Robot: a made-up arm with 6 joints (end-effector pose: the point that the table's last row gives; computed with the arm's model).
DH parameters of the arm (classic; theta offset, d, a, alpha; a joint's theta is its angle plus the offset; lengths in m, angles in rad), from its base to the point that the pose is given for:
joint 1: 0 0.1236 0 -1.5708
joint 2: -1.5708 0 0.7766 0
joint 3: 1.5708 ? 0 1.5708
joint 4: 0 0.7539 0 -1.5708
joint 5: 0 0 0 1.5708
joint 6: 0 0.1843 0 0
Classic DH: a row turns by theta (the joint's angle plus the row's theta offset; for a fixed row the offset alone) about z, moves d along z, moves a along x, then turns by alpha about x.
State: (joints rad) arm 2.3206 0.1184 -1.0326 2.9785 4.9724 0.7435
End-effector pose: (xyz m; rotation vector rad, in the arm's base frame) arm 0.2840 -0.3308 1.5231 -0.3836 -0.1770 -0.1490
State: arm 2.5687 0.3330 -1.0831 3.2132 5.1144 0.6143
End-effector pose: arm 0.1241 -0.1498 1.5772 -0.1852 -0.3800 0.0822
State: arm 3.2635 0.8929 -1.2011 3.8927 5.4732 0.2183
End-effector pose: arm -0.4107 -0.1889 1.4797 0.3879 -0.5083 0.9719
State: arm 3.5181 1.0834 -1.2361 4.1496 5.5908 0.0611
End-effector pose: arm -0.5154 -0.3608 1.3822 0.5117 -0.4394 1.3511
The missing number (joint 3, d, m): 0.0465
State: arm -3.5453 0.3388 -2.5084 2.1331 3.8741 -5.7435
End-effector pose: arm 0.2880 -0.0602 0.5626 -0.7838 0.1521 0.7940
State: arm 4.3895 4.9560 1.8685 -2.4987 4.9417 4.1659
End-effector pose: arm 0.2161 0.1602 0.9189 1.7147 0.4762 0.0658
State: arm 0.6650 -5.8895 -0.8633 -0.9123 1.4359 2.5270
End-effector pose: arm 0.0960 -0.0492 1.5858 1.5061 -0.1070 2.1983
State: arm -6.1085 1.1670 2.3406 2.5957 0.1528 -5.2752
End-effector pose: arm 0.3848 0.1299 -0.4539 -3.0815 0.4688 0.3883
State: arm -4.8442 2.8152 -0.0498 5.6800 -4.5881 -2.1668
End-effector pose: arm 0.1064 0.3667 -1.3473 1.5972 0.7329 0.0698
